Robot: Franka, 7 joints.
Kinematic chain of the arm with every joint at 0, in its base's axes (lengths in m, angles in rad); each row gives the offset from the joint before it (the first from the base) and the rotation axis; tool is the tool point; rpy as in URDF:
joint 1: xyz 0 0 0.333 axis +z
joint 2: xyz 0 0 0 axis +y
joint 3: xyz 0 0 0.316 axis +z
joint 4: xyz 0.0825 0 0 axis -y
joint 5: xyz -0.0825 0 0.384 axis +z
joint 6: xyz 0 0 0 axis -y
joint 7: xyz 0.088 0 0 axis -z
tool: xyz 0 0 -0.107 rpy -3.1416 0 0
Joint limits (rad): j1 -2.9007..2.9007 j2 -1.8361..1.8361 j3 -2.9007..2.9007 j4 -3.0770..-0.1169 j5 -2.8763..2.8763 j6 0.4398..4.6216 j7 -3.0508..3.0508
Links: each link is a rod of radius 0.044 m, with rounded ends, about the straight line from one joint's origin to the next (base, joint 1, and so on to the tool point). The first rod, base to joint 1, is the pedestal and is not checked.
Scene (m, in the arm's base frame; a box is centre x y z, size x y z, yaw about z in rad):
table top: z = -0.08
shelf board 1: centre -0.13 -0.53 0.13 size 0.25 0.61 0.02 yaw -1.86
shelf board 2: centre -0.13 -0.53 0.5 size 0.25 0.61 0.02 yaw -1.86
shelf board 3: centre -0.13 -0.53 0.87 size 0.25 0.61 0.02 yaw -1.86
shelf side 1: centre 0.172 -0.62 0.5 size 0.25 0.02 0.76 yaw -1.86
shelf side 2: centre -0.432 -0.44 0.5 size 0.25 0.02 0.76 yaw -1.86
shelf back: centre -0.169 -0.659 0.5 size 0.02 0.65 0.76 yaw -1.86
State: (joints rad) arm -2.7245 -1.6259 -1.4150 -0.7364 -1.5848 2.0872 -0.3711
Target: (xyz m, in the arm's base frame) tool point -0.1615 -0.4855 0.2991
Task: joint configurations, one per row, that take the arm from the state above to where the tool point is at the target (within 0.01 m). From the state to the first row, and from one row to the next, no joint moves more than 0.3 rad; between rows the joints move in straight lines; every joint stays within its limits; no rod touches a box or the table.
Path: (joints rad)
1: -2.5167 -1.6366 -1.4101 -1.0247 -1.5378 2.0334 -0.3711
2: -2.3089 -1.6472 -1.4052 -1.3130 -1.4908 1.9796 -0.3711
3: -2.1011 -1.6579 -1.4003 -1.6013 -1.4437 1.9258 -0.3711
4: -1.8934 -1.6686 -1.3954 -1.8896 -1.3967 1.8720 -0.3711
5: -1.6856 -1.6792 -1.3905 -2.1779 -1.3497 1.8182 -0.3711
6: -1.4778 -1.6899 -1.3856 -2.4662 -1.3027 1.7644 -0.3711
7: -1.2700 -1.7006 -1.3807 -2.7545 -1.2556 1.7106 -0.3711
8: -1.0622 -1.7112 -1.3758 -3.0428 -1.2086 1.6568 -0.3711
9: -0.8093 -1.7341 -1.4364 -2.8066 -1.3038 1.8294 -0.3711
10: -0.5565 -1.7570 -1.4971 -2.5705 -1.3990 2.0020 -0.3711
11: -0.3036 -1.7799 -1.5577 -2.3344 -1.4942 2.1746 -0.3711

